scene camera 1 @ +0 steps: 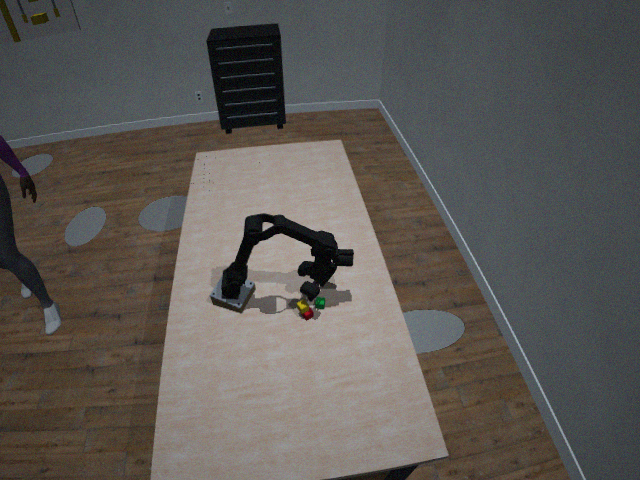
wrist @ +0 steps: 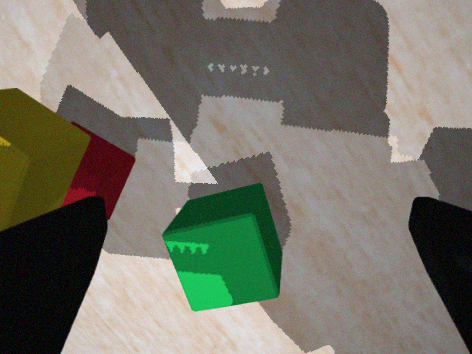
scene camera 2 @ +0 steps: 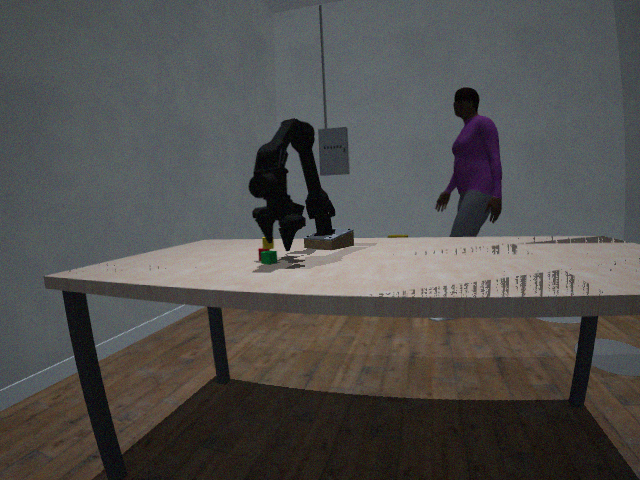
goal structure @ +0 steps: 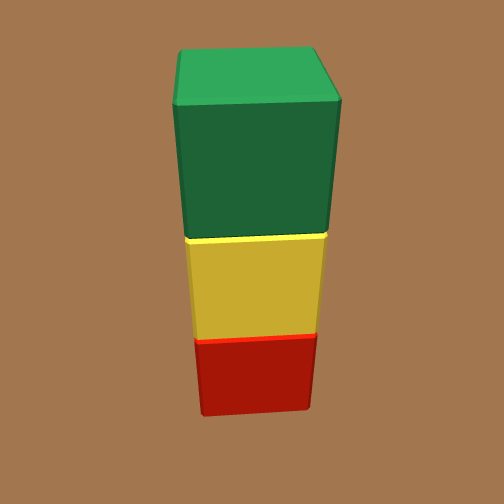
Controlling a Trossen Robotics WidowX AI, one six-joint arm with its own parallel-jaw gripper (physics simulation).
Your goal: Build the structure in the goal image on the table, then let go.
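Places are measured from the arm's base along level axes (x left, y back, z up), in centimetres.
Pixels of known places: gripper, fingertip midpoint: (wrist: 261, 212) (scene camera 2: 278, 246); arm's base, link origin: (scene camera 1: 230, 291) (scene camera 2: 325, 233).
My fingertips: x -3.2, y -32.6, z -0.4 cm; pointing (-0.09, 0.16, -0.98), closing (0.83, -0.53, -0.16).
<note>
For each thing: its middle in the pictures, then the offset to it from my fingertips. Level surfaces: height alone.
- yellow cube, body centre: (wrist: 5, 162) (scene camera 2: 268, 242) (scene camera 1: 303, 306) dx -6.0, dy +5.3, dz +0.4 cm
- red cube, body centre: (wrist: 71, 182) (scene camera 1: 307, 313) dx -6.8, dy +3.8, dz -2.8 cm
- green cube, body centre: (wrist: 228, 245) (scene camera 2: 268, 257) (scene camera 1: 320, 303) dx -2.6, dy -1.4, dz -2.8 cm
- table, surface height: dz -4.4 cm
A yellow cube (scene camera 1: 302, 305) (scene camera 2: 267, 243) (wrist: 55, 150) sits higher than a red cube (scene camera 1: 308, 314) (scene camera 2: 261, 253) (wrist: 107, 167) and appears stacked on it, offset to one side. In the wrist view the yellow cube hides part of the red one. A green cube (scene camera 1: 320, 302) (scene camera 2: 268, 257) (wrist: 227, 255) lies on the table (scene camera 1: 289, 392) (scene camera 2: 170, 273), apart from that pair. My gripper (scene camera 1: 316, 291) (scene camera 2: 279, 246) (wrist: 261, 212) is open and empty above the table. In the wrist view the green cube shows between the fingers, and the left finger overlaps the view of the stack.
The arm's base (scene camera 1: 232, 297) (scene camera 2: 330, 239) stands on the table, to the left of the cubes in scene camera 1. The stack stands close beside the green cube, on the left finger's side. A person (scene camera 2: 478, 155) stands beyond the table. A dark drawer cabinet (scene camera 1: 248, 77) stands against the wall.
</note>
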